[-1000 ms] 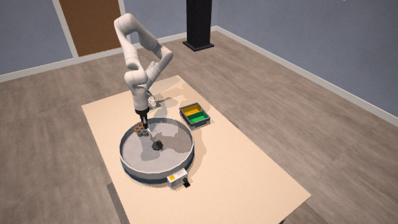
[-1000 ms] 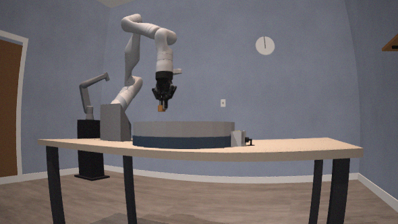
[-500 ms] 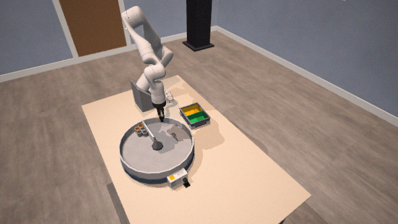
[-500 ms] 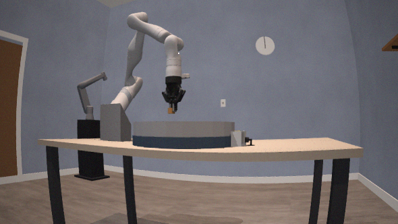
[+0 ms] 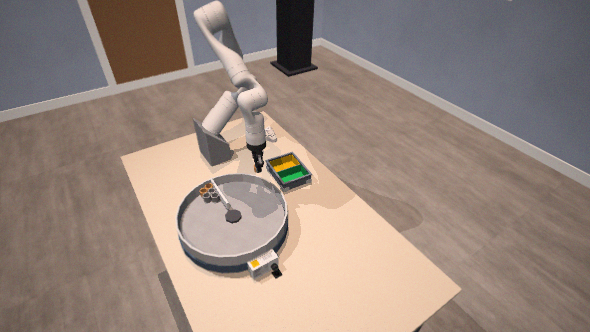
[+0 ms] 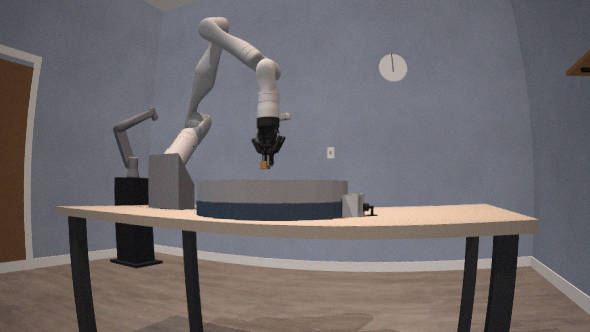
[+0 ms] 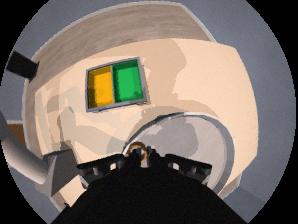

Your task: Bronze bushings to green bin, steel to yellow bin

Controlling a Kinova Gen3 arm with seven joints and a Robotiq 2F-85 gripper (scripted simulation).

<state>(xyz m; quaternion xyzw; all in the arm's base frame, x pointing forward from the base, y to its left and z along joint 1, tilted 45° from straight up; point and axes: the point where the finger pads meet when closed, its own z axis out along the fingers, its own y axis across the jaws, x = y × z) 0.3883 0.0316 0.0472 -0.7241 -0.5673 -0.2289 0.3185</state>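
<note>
The bin lies 180 mm to the left of my hand, 140 mm below it and 50 mm behind it. Round my hand: grey turntable 170 mm to the right, 110 mm below, 90 mm ahead.
</note>
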